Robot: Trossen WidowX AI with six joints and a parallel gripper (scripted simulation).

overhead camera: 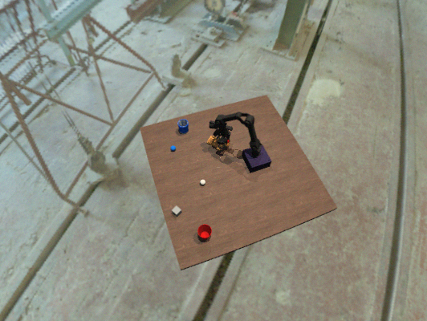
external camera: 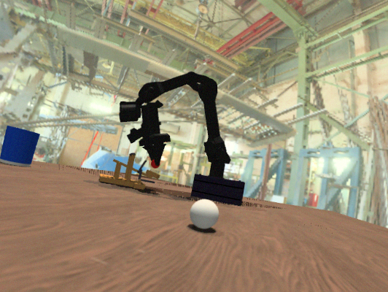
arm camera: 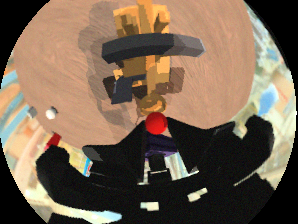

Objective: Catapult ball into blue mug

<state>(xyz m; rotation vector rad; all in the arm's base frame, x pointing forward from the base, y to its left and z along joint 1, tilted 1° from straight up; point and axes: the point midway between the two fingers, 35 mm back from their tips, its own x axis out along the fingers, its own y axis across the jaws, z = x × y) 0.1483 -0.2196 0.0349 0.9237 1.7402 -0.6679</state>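
Right now my gripper tip is 40 mm to the left of the catapult, 40 mm short of it and 30 mm above it. The rest, counted from my gripper tip: blue mug: 350 mm to the right, 230 mm ahead, 50 mm below; small red ball: 10 mm above; white ball: 350 mm ahead, 190 mm to the left, 60 mm below.
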